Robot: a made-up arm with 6 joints.
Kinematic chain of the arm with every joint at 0, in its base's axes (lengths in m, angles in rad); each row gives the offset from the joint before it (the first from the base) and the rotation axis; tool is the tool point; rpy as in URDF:
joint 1: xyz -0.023 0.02 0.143 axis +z
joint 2: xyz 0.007 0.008 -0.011 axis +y
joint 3: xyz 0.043 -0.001 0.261 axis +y
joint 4: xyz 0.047 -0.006 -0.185 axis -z
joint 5: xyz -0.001 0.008 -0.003 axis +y
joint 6: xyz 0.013 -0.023 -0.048 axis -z
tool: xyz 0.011 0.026 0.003 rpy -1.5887 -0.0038 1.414
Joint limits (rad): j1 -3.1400..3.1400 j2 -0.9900..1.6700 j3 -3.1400..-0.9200 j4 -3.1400..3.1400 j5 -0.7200..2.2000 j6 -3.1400..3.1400
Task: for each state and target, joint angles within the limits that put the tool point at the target. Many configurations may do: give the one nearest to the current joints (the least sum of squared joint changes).
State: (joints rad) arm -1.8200 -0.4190 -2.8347 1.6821 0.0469 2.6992
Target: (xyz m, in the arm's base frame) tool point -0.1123 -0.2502 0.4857
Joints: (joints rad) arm -1.8611 0.0911 -2.0866 1.7084 -0.0382 2.6853
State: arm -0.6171 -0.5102 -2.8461 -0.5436 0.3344 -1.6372
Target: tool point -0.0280 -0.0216 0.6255
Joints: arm -0.9606 -0.1419 -2.7645 -0.7306 0.2793 -1.9266
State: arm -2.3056 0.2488 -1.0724 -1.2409 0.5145 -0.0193
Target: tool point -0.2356 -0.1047 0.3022
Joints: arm -2.5994 -0.0930 -0.9373 -1.2538 0.5932 -0.0772
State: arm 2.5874 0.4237 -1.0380 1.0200 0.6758 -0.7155
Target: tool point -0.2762 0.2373 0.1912
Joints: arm 2.3490 0.4597 -1.0976 1.0270 0.6403 -0.6955
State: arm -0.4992 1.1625 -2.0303 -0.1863 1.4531 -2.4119
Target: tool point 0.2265 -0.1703 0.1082
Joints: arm -0.5641 0.8773 -1.3201 -0.0590 1.5568 -2.3618
